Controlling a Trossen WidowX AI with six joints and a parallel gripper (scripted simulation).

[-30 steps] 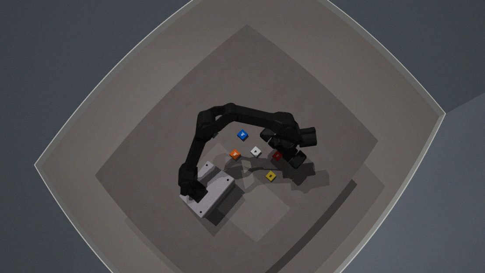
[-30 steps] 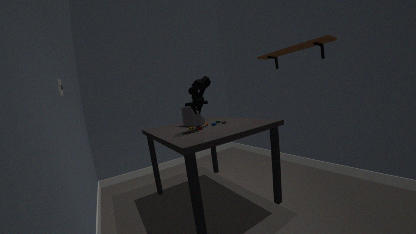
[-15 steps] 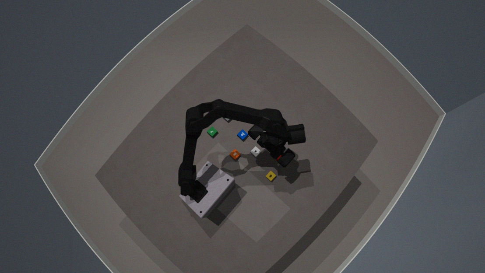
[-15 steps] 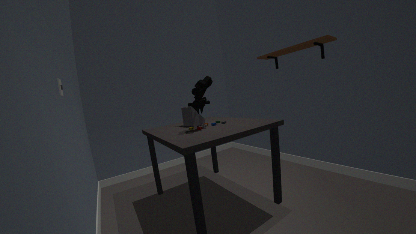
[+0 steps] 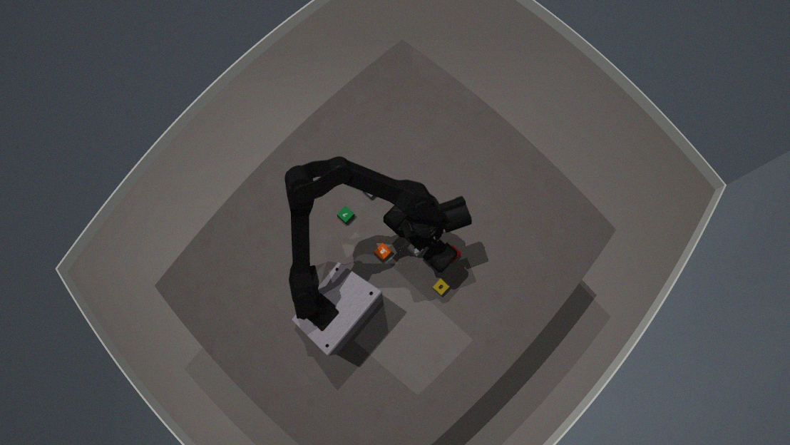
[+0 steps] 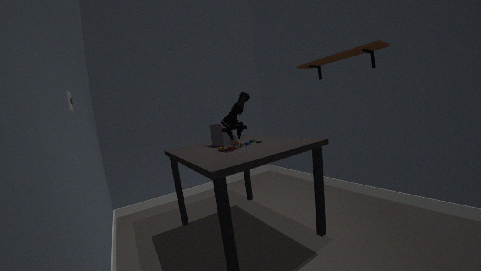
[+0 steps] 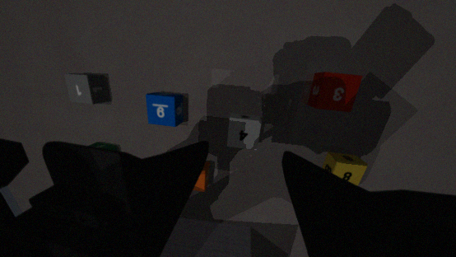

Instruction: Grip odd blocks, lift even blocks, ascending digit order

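The white block lies 5 cm below my gripper tip. From my gripper tip the other things lie so: yellow block (4 cm behind, 11 cm to the right, 5 cm below); then red block (4 cm ahead, 8 cm to the right, 5 cm below); then green block (5 cm behind, 19 cm to the left, 5 cm below).
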